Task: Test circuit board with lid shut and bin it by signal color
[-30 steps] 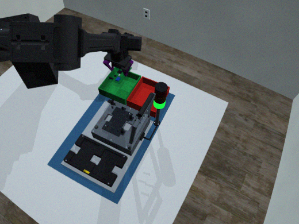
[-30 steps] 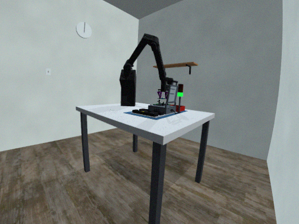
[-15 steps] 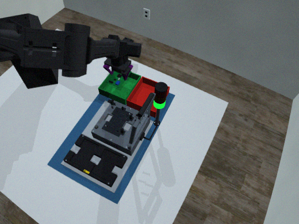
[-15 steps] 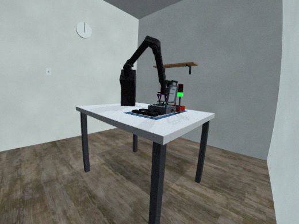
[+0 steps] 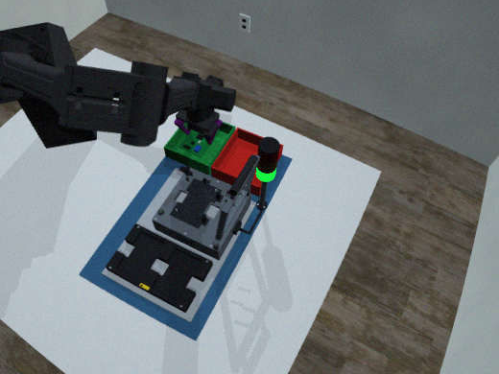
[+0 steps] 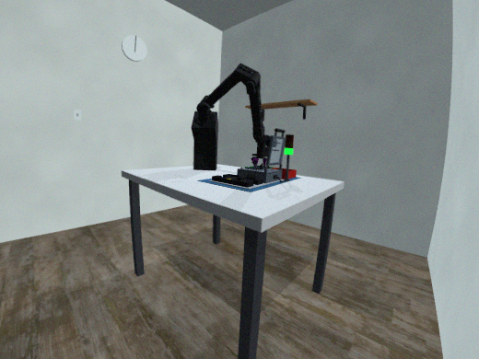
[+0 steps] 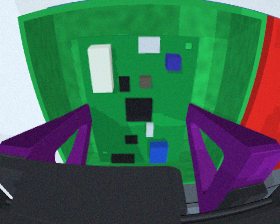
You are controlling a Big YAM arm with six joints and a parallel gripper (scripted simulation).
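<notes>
My hand is 3 cm above the green bin. The rest, counted from my hand: black latch hook (15 cm to the right, 5 cm above, 2 cm ahead); green circuit board (right at my hand); red bin (15 cm ahead, 3 cm to the right, 3 cm below).
</notes>
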